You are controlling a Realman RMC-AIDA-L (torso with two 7-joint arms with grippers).
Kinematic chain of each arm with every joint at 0, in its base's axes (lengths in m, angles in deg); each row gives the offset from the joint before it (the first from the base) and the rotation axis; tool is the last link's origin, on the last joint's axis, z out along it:
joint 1: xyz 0 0 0.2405 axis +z
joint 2: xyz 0 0 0 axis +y
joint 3: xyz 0 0 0.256 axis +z
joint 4: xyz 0 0 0 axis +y
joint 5: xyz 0 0 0.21 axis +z
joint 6: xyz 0 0 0 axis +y
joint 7: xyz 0 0 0.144 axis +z
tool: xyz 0 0 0
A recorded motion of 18 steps. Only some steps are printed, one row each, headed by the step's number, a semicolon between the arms.
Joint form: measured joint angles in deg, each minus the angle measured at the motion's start. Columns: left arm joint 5, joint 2, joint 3, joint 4, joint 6, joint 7, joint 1; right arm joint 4, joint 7, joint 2, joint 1, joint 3, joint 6, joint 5.
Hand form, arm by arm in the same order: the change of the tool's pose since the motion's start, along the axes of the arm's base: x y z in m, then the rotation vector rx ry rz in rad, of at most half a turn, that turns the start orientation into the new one. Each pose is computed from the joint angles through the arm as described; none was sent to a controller.
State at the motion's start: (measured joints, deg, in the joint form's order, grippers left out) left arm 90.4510 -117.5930 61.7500 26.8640 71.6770 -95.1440 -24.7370; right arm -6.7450 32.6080 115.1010 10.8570 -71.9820 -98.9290 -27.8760
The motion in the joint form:
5: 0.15 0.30 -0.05 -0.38 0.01 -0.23 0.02; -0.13 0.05 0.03 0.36 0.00 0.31 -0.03
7: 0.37 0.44 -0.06 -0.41 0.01 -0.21 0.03; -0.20 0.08 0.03 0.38 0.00 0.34 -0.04
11: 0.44 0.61 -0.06 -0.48 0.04 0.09 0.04; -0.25 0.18 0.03 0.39 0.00 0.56 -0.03
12: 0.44 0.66 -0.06 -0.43 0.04 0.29 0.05; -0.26 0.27 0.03 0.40 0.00 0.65 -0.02
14: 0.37 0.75 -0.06 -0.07 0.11 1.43 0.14; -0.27 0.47 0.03 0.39 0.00 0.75 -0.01
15: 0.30 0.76 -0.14 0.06 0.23 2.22 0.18; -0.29 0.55 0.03 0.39 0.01 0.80 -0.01
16: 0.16 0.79 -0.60 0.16 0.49 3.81 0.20; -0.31 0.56 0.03 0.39 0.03 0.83 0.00
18: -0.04 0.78 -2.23 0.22 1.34 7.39 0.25; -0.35 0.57 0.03 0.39 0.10 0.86 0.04
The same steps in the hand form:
5: -0.0025 -0.0007 0.0010 -0.0040 0.0026 0.0085; -0.0013 0.0028 -0.0003 -0.0017 -0.0007 0.0034
7: -0.0035 -0.0009 0.0017 -0.0055 0.0076 0.0081; -0.0015 0.0031 -0.0002 -0.0017 -0.0007 0.0044
11: -0.0045 -0.0009 0.0026 -0.0042 0.0130 0.0044; -0.0012 0.0035 -0.0003 -0.0033 -0.0002 0.0017
12: -0.0047 -0.0007 0.0030 -0.0022 0.0157 0.0010; -0.0010 0.0037 -0.0004 -0.0043 0.0008 0.0004
14: -0.0046 0.0000 0.0047 0.0086 0.0265 -0.0190; -0.0008 0.0038 -0.0005 -0.0063 0.0035 -0.0015
15: -0.0043 0.0002 0.0054 0.0154 0.0311 -0.0317; -0.0007 0.0039 -0.0004 -0.0070 0.0045 -0.0021
16: -0.0039 0.0010 0.0072 0.0316 0.0377 -0.0536; -0.0007 0.0040 -0.0004 -0.0066 0.0045 -0.0025
18: -0.0033 0.0024 0.0117 0.0715 0.0464 -0.0985; -0.0006 0.0041 0.0000 -0.0049 0.0048 -0.0032

